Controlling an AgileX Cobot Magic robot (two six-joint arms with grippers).
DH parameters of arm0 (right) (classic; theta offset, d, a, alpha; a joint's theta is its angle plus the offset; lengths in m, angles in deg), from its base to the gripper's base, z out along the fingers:
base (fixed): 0 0 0 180
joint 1: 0 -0.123 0 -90
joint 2: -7.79 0 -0.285 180
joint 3: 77.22 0 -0.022 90
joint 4: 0 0.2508 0 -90
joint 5: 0 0 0.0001 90
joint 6: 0 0.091 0 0
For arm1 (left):
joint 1: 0 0.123 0 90
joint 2: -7.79 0 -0.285 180
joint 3: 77.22 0 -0.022 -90
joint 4: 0 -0.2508 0 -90
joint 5: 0 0 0.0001 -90
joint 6: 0 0.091 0 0
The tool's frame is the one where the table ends.
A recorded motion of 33 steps. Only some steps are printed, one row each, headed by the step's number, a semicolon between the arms.
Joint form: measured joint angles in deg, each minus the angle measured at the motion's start. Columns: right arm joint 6, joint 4, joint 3, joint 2, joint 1, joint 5; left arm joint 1, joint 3, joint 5, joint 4, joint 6, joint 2.
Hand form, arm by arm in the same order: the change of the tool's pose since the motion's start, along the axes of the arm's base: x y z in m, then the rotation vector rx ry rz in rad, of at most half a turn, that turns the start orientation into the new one. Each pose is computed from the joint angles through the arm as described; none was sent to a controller.
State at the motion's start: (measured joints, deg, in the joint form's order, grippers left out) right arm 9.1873 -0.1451 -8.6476 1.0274 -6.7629 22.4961; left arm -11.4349 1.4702 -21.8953 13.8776 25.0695 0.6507
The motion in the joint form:
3: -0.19 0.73 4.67 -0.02 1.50 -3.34; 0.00 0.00 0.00 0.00 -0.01 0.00
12: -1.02 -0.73 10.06 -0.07 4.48 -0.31; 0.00 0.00 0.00 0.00 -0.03 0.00
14: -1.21 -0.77 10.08 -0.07 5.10 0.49; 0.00 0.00 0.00 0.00 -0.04 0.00
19: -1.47 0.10 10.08 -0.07 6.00 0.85; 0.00 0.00 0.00 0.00 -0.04 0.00
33: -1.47 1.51 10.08 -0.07 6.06 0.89; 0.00 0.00 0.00 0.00 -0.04 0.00
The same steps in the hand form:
3: 0.0059 -0.0002 -0.0217 0.0067 0.0244 -0.0232; 0.0000 0.0000 0.0000 -0.0002 0.0000 0.0001
12: 0.0081 -0.0036 -0.0579 -0.0434 0.1686 -0.0761; 0.0000 0.0000 0.0000 -0.0005 0.0001 0.0002
14: 0.0077 -0.0042 -0.0592 -0.0474 0.1828 -0.0863; 0.0000 0.0000 0.0000 -0.0006 0.0002 0.0002
19: 0.0075 -0.0045 -0.0597 -0.0358 0.1901 -0.0982; 0.0000 0.0000 0.0000 -0.0006 0.0002 0.0002
33: 0.0075 -0.0036 -0.0598 -0.0115 0.1923 -0.0949; 0.0000 0.0000 0.0000 -0.0006 0.0002 0.0002

